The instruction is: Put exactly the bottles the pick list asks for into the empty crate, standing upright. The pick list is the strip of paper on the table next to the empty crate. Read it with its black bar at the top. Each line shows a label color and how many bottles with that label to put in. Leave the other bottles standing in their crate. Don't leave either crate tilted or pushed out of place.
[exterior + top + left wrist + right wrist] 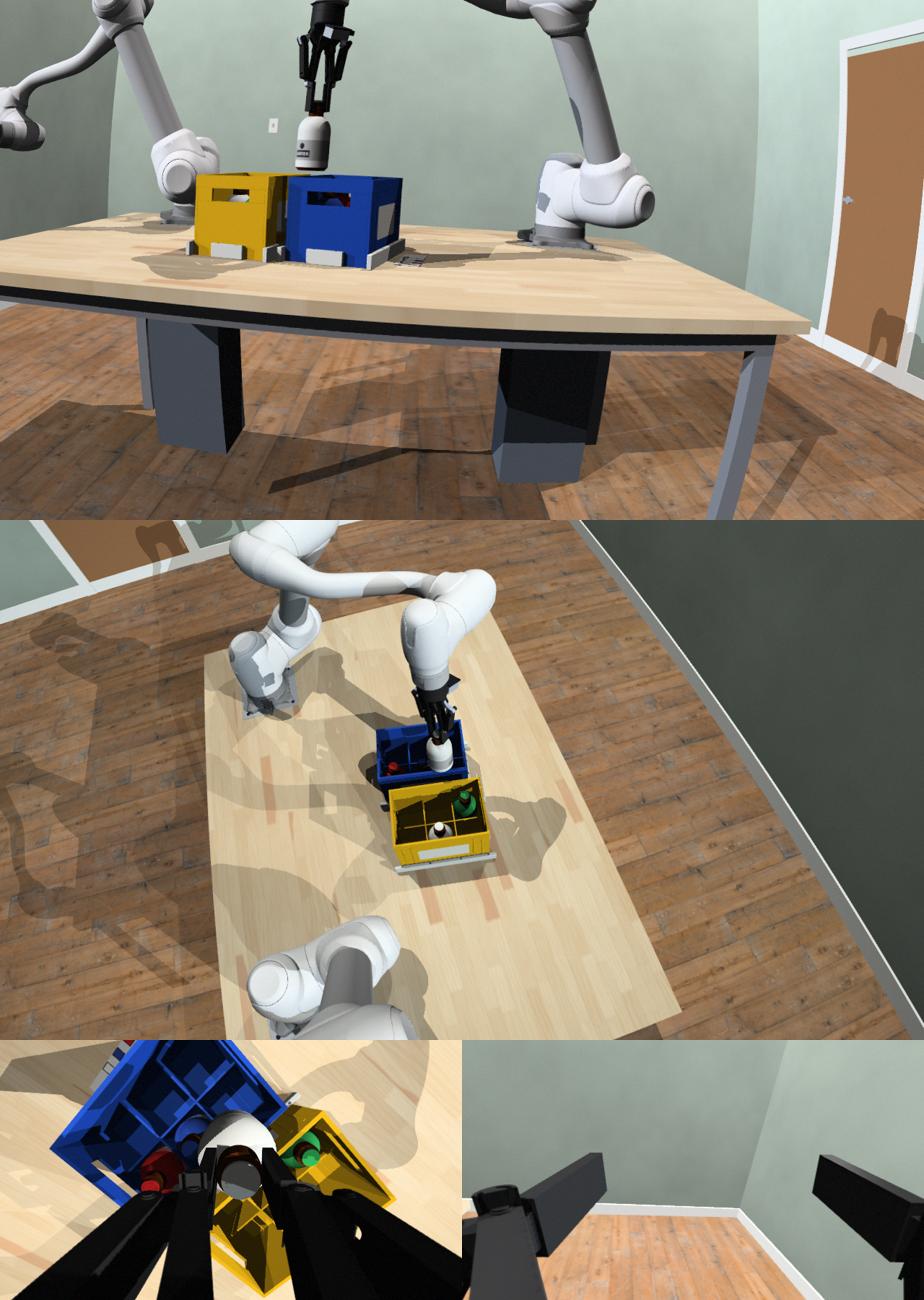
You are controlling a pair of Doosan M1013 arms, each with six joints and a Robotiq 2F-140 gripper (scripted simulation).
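Note:
Right now the blue bottle is 260 mm below my left hand, 60 mm behind it and 30 mm to the left of it. From my left hand the other things lie so: red bottle (260 mm below, 150 mm behind, 50 mm to the left); then green bottle (260 mm below, 110 mm to the right, 40 mm ahead); then blue crate (270 mm below, 80 mm to the left, 50 mm behind).

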